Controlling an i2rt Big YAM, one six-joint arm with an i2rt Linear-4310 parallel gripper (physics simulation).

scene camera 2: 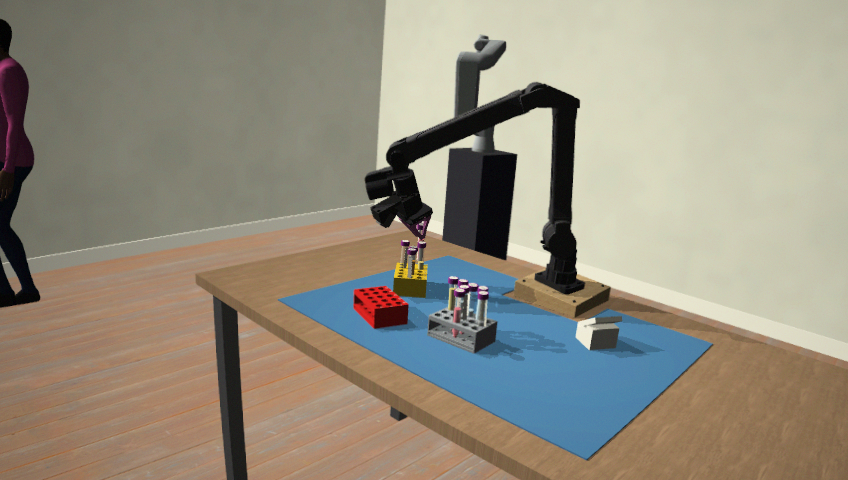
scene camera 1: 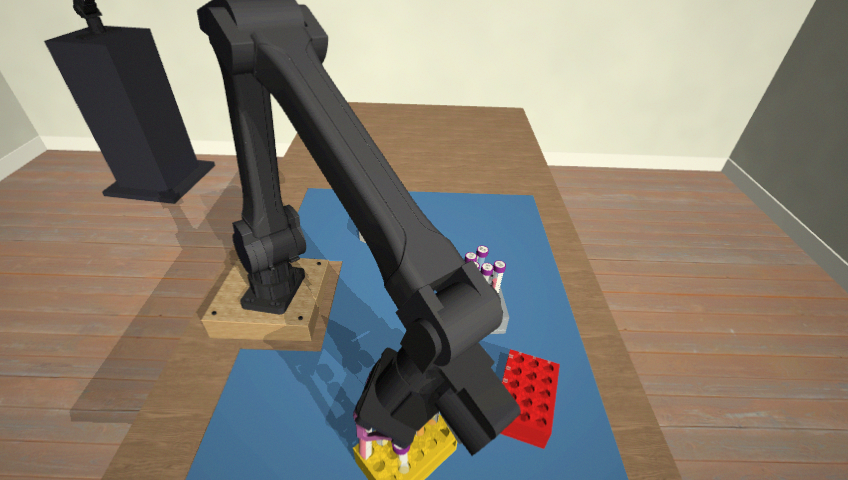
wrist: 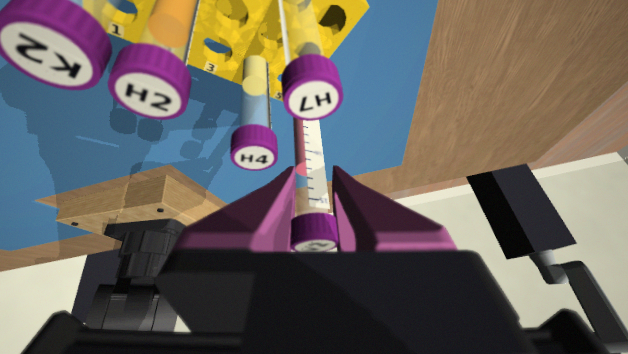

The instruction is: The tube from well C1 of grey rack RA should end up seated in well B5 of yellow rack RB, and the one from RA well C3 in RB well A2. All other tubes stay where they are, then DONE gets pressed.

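Frame: origin at the arm's base, x ahead, y left, z up, level; millimetres.
Where they show: gripper, fingertip midpoint: [scene camera 2: 420,237] [scene camera 1: 364,430] [wrist: 313,175]; arm's base, origin of the base link: [scene camera 2: 559,283] [scene camera 1: 275,290] [wrist: 155,229].
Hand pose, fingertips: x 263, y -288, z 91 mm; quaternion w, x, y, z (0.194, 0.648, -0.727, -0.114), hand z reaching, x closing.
Things, the pixels of their top centre, and the offset from my fingertips. "*": a spot on its surface instead. Level surfaces: height alone.
- purple-capped tube with pink-red liquid, surface spot: [wrist: 314,232] * 13 mm ahead, 3 mm left, 35 mm up
- yellow rack RB, middle of its top: [wrist: 231,13] [scene camera 1: 406,440] [scene camera 2: 411,270] 49 mm ahead, 30 mm left, 80 mm down
- tube H7, surface spot: [wrist: 312,90] * 53 mm ahead, 5 mm right, 5 mm down
- H2, middle of its top: [wrist: 148,93] 64 mm ahead, 49 mm left, 5 mm down
- K2, middle of its top: [wrist: 45,57] [scene camera 2: 412,249] 81 mm ahead, 67 mm left, 5 mm down
- grey rack RA, middle of its top: [scene camera 1: 481,292] [scene camera 2: 463,318] 147 mm ahead, 341 mm left, 81 mm down
- red empty rack, middle of its top: [scene camera 1: 529,388] [scene camera 2: 380,296] 231 mm ahead, 143 mm left, 81 mm down
- white block with a slanted top, middle of its top: [scene camera 2: 601,311] 103 mm back, 535 mm left, 50 mm down
- blue mat, its level: 131 mm down
My gripper [scene camera 1: 365,435] [scene camera 2: 421,228] [wrist: 313,175] is shut on a purple-capped tube with pink-red liquid [wrist: 314,232], held roughly upright at the number-5 end of the yellow rack RB [scene camera 1: 441,458] [scene camera 2: 410,288] [wrist: 230,70]. Its lower end is hidden behind tube H7 [wrist: 312,90] in the wrist view, so I cannot tell how deep it sits or in which well. Tubes H4 [wrist: 254,150], H2 [wrist: 150,82] and K2 [wrist: 55,47] also stand at RB. The grey rack RA [scene camera 1: 504,324] [scene camera 2: 484,336] holds several purple-capped tubes. No DONE label is readable.
A red empty rack [scene camera 1: 529,435] [scene camera 2: 390,315] stands beside the yellow rack, between it and the grey one. A white block with a slanted top [scene camera 2: 601,337] stands on the blue mat [scene camera 2: 535,392]. The arm's wooden base [scene camera 1: 258,328] [scene camera 2: 559,302] is at the table edge.
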